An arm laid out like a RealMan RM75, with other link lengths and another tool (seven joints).
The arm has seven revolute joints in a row. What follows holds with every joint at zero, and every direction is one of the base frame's.
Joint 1 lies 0.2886 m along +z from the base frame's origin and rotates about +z.
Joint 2 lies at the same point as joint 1 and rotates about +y.
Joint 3 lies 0.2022 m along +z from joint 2 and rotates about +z.
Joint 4 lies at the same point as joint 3 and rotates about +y.
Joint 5 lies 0.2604 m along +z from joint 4 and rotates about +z.
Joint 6 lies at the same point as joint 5 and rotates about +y.
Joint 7 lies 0.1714 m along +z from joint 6 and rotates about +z.
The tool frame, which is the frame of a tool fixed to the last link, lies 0.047 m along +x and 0.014 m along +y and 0.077 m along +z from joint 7; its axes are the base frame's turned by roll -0.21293, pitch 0 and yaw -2.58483 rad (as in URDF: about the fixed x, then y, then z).
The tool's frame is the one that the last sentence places.
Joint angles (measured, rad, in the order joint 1, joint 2, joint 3, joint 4, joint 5, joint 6, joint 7), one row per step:
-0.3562, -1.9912, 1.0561, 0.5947, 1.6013, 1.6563, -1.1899
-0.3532, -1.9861, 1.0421, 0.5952, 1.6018, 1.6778, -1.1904
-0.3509, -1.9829, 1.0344, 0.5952, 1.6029, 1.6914, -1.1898
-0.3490, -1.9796, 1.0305, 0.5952, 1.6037, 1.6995, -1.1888
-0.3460, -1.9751, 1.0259, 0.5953, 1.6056, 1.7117, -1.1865
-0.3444, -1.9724, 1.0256, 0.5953, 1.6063, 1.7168, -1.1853
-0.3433, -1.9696, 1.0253, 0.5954, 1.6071, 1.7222, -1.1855
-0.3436, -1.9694, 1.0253, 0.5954, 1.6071, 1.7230, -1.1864
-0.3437, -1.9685, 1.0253, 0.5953, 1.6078, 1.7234, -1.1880
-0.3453, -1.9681, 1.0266, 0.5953, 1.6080, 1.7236, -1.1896
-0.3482, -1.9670, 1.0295, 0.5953, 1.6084, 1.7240, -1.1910
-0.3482, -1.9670, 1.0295, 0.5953, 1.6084, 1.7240, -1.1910
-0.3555, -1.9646, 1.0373, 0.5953, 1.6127, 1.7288, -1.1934
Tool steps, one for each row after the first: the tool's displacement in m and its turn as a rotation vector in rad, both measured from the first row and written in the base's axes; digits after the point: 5 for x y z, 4 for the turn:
-0.00005, -0.00202, 0.00585, 0.0008, -0.0114, -0.0038
-0.00029, -0.00376, 0.00910, 0.0002, -0.0175, -0.0069
-0.00094, -0.00493, 0.01122, -0.0001, -0.0193, -0.0091
-0.00184, -0.00709, 0.01390, -0.0016, -0.0213, -0.0134
-0.00245, -0.00825, 0.01489, -0.0032, -0.0209, -0.0157
-0.00289, -0.00932, 0.01594, -0.0058, -0.0208, -0.0176
-0.00274, -0.00938, 0.01605, -0.0067, -0.0213, -0.0176
-0.00299, -0.00938, 0.01620, -0.0080, -0.0206, -0.0166
-0.00254, -0.00927, 0.01602, -0.0102, -0.0202, -0.0175
-0.00179, -0.00922, 0.01565, -0.0137, -0.0185, -0.0207
-0.00179, -0.00922, 0.01565, -0.0137, -0.0185, -0.0207
0.00025, -0.01046, 0.01420, -0.0268, -0.0138, -0.0319

